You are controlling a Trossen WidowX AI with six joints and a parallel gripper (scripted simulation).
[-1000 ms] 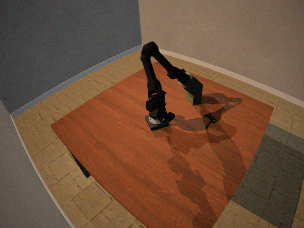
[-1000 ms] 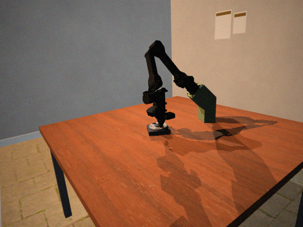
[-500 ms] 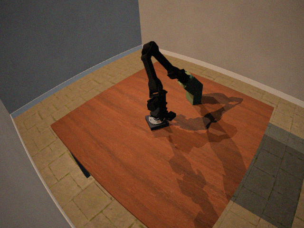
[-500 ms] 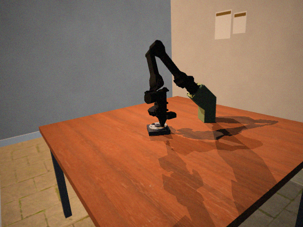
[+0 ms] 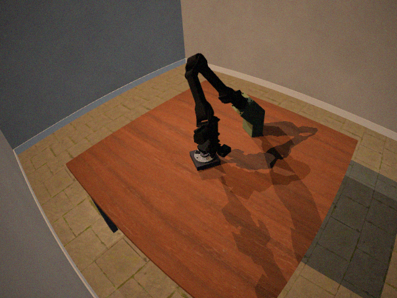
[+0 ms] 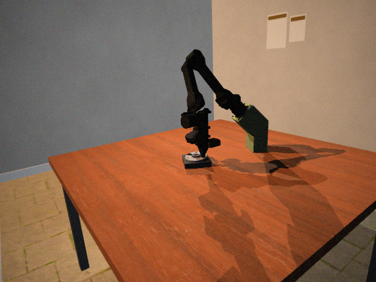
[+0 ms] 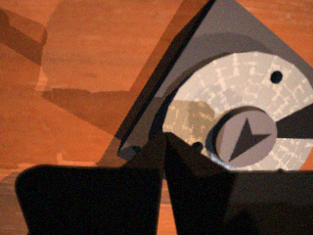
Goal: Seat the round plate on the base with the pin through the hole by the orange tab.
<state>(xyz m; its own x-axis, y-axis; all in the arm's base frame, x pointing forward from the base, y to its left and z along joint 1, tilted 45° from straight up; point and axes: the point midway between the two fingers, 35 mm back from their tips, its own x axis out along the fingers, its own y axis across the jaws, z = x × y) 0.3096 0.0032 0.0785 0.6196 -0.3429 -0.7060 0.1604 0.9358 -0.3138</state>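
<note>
My hand is 50 mm to the left of the round pale plate, 40 mm above it and 10 mm past it. Also, from my hand: round central hub: 50 mm to the right, 40 mm below, 10 mm behind; dark square base: 70 mm below, 50 mm to the right, 10 mm behind.
</note>
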